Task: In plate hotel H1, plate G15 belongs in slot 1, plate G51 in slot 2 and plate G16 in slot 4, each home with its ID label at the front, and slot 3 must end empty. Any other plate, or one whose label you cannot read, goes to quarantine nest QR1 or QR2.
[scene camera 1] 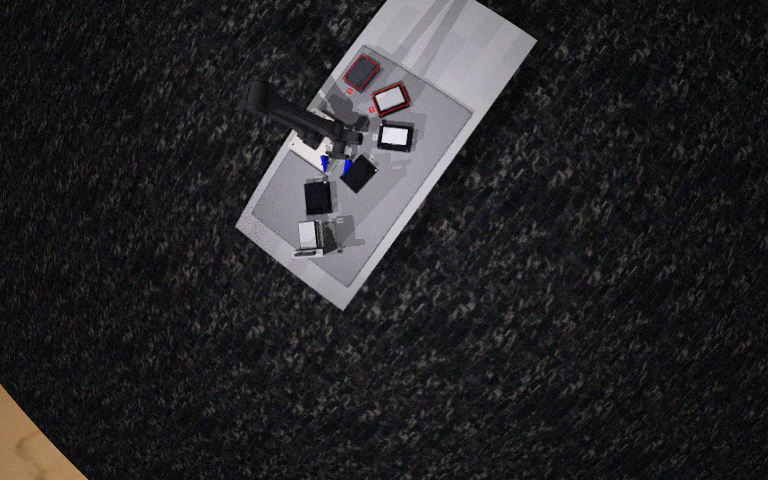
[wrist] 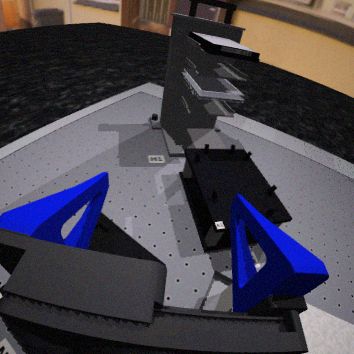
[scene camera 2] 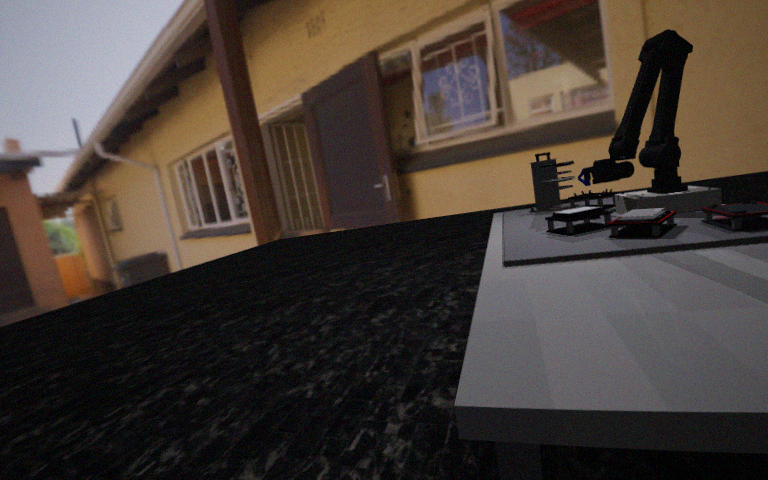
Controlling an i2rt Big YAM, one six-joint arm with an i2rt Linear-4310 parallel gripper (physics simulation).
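Frame: origin at the arm's base, x ahead, y left, z up, level; centimetres.
Seen in the pictures: gripper, fingertip midpoint: (scene camera 1: 334, 174) (wrist: 171, 189) (scene camera 2: 589, 176); arm's base, origin of the base link: (scene camera 1: 315, 136) (scene camera 2: 666, 191).
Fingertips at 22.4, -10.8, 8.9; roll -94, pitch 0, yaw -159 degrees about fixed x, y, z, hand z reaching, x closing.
Pixels of each thing's top centre, then the offset from my fingertips to it, as dx, dy, dz. Level surfaces: height alone.
- black plate with a white top, middle of its top: (wrist: 221, 40) (scene camera 1: 307, 235) +6.5, -29.4, +7.1
- clear plate, middle of its top: (wrist: 211, 79) (scene camera 2: 558, 178) +6.5, -29.4, +0.0
- second bare black nest, middle of its top: (wrist: 79, 280) (scene camera 1: 358, 173) +6.2, +6.4, -13.2
- bare red-outlined nest, middle of its top: (scene camera 2: 744, 205) (scene camera 1: 360, 71) -22.1, +52.0, -10.4
- grey mat, its level: dz -15.0
Hotel H1 (scene camera 1: 307, 254) (scene camera 2: 545, 186) (wrist: 182, 75) is a grey tower with stacked shelves. A black plate with a white top (scene camera 1: 306, 234) (wrist: 225, 44) sits on its top level; its front label is too blurred to read. A clear plate (wrist: 212, 86) sits two levels lower. The shelf between them and the lowest shelf look empty. A white-topped plate (scene camera 1: 394, 136) (scene camera 2: 576, 210) rests on a black nest. Another white-topped plate (scene camera 1: 390, 99) (scene camera 2: 642, 214) rests on a red-outlined nest. My gripper (scene camera 1: 335, 165) (scene camera 2: 584, 177) (wrist: 171, 189) is open and empty, apart from the hotel.
A bare black nest (scene camera 1: 318, 197) (wrist: 235, 185) stands between my gripper and the hotel. A second bare black nest (scene camera 1: 359, 173) (wrist: 127, 246) is beside the gripper. A bare red-outlined nest (scene camera 1: 361, 73) (scene camera 2: 736, 209) stands at the far end of the grey mat (scene camera 1: 441, 107).
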